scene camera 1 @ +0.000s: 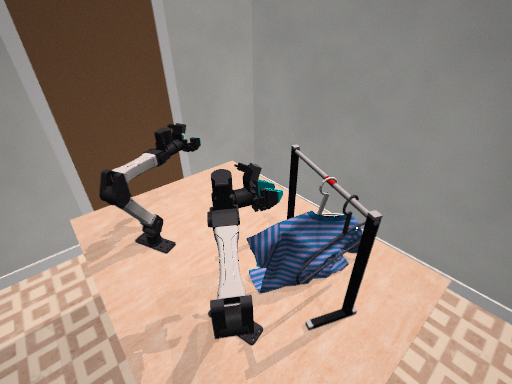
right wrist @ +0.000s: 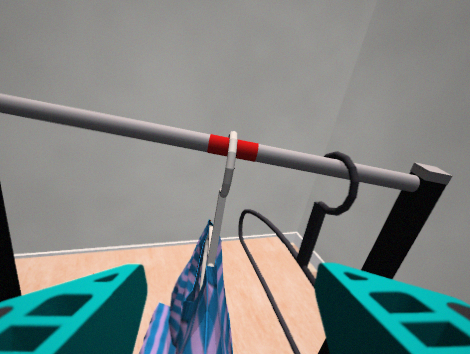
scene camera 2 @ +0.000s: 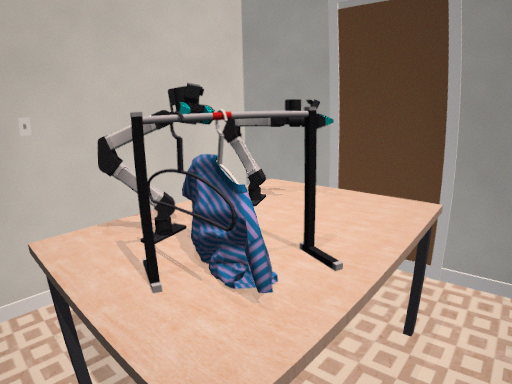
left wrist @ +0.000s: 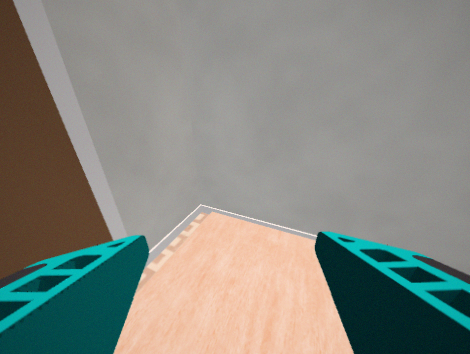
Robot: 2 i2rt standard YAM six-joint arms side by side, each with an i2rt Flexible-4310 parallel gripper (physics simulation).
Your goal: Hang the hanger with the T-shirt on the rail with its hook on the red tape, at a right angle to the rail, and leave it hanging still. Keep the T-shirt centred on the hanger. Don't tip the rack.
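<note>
The white hanger hangs by its hook over the red tape on the rail, roughly crosswise to it. The striped T-shirt is on the hanger, its collar around the stem; its shoulders hide most of the hanger. My right gripper is open and empty, apart from hanger and shirt. My left gripper is open and empty, far from the rack.
A black hanger hangs on the rail beside the shirt, towards the near post in scene camera 1. The rack stands upright on the wooden table.
</note>
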